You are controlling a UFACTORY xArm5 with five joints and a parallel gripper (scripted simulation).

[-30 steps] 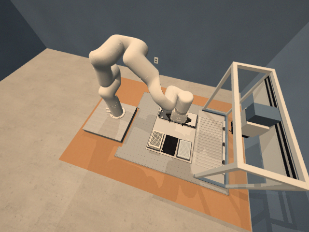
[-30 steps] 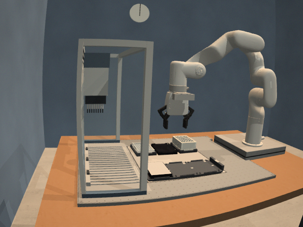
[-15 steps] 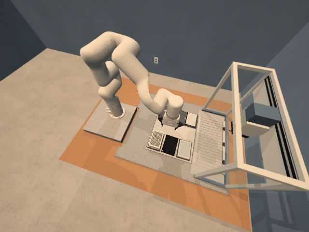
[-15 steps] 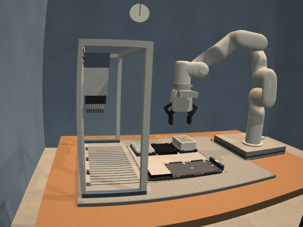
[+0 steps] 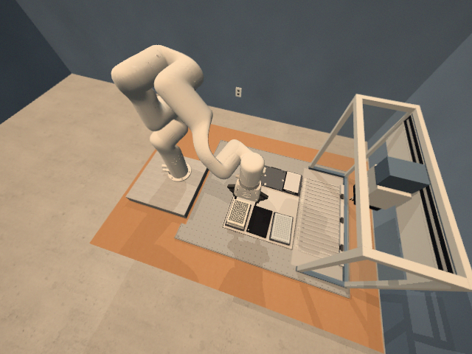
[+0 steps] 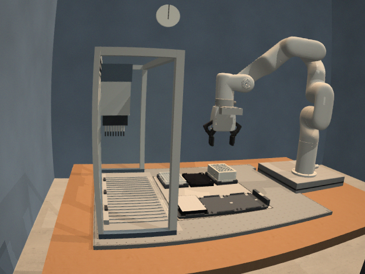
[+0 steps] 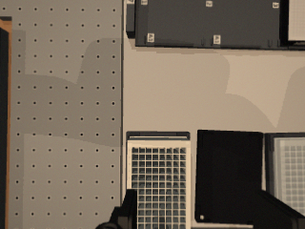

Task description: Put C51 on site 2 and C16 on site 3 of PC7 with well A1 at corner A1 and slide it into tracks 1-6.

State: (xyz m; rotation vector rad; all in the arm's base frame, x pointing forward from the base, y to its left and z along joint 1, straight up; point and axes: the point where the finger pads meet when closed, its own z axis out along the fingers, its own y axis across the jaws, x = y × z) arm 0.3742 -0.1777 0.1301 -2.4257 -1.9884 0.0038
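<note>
Right now the plate nest S1 is 16 cm below my hand, 3 cm behind it and 2 cm to the right of it. Also, from my hand: 96-well plate C15: 19 cm ahead, 15 cm below, 6 cm to the right; dark carrier PC7: 22 cm to the left, 15 cm below, 15 cm ahead; plate nest S2: 16 cm below, 8 cm ahead, 4 cm to the right.
</note>
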